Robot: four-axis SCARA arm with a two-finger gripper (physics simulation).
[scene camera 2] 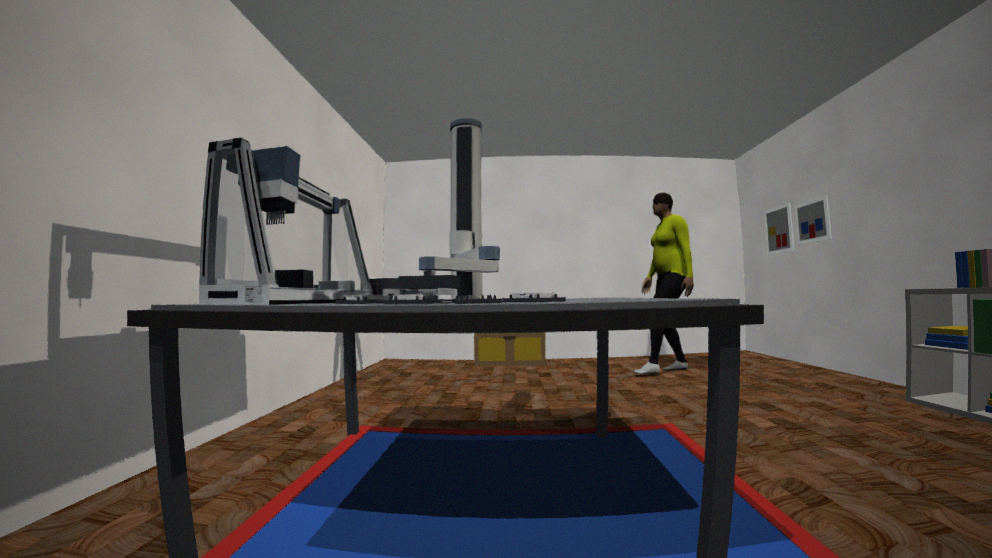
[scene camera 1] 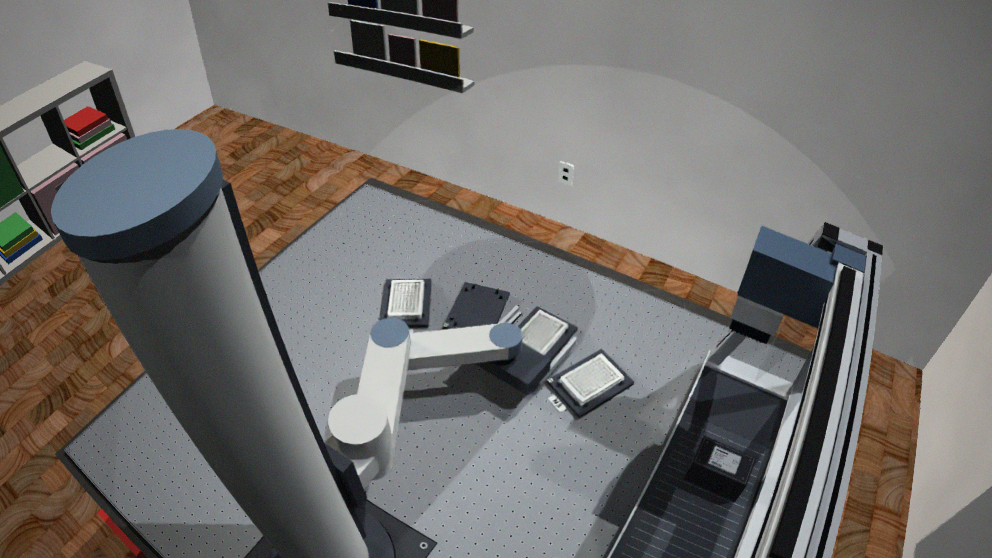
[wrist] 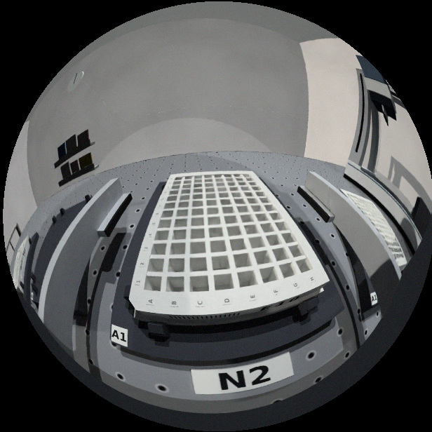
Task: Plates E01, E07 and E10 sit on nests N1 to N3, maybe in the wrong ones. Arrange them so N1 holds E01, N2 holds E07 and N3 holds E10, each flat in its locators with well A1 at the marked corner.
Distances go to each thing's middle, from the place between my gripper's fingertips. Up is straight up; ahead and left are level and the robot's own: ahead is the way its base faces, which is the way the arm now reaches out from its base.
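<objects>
Nest N2 (wrist: 243,338) is 2 cm behind my hand and 3 cm below it; going by their middles, it is the nearest to my hand of the things named here. Positions from my hand for the others: out nest (scene camera 1: 481,304), 18 cm to the left, 2 cm behind, 3 cm below; nest N3 (scene camera 1: 580,411), 16 cm to the right, 8 cm behind, 3 cm below; nest N1 (scene camera 1: 424,322), 35 cm to the left, 10 cm behind, 3 cm below. Of the things named here, nest N1 is the farthest from my hand, going by their middles.
</objects>
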